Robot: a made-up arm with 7 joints.
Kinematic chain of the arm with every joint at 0, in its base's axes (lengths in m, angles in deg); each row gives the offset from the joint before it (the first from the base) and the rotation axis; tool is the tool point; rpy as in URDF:
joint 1: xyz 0.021 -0.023 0.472 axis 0 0.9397 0.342
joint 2: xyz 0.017 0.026 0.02 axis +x
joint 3: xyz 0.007 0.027 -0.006 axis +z
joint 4: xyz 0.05 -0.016 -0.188 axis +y
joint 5: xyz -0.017 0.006 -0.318 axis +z
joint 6: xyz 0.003 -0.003 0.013 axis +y
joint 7: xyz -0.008 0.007 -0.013 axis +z
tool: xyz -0.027 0.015 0.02 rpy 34.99 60 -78.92
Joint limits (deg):
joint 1: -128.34..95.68
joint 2: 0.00..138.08
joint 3: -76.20..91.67
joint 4: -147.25..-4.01
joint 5: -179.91..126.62
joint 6: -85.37..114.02
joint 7: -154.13..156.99
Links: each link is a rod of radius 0.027 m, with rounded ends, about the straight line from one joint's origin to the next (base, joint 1, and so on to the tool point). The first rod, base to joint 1, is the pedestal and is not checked.
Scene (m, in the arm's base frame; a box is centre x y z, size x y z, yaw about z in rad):
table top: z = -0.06
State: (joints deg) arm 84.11 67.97 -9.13 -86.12 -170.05 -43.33 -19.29
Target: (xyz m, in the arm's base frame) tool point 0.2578 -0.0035 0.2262
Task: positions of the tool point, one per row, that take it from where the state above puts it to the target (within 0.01 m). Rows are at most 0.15 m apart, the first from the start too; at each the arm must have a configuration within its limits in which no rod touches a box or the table.
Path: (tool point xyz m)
1: -0.0147 0.1916 0.1118
2: 0.0903 0.1297 0.1139
3: 0.1861 0.0633 0.1535
4: 0.2578 -0.0035 0.2262

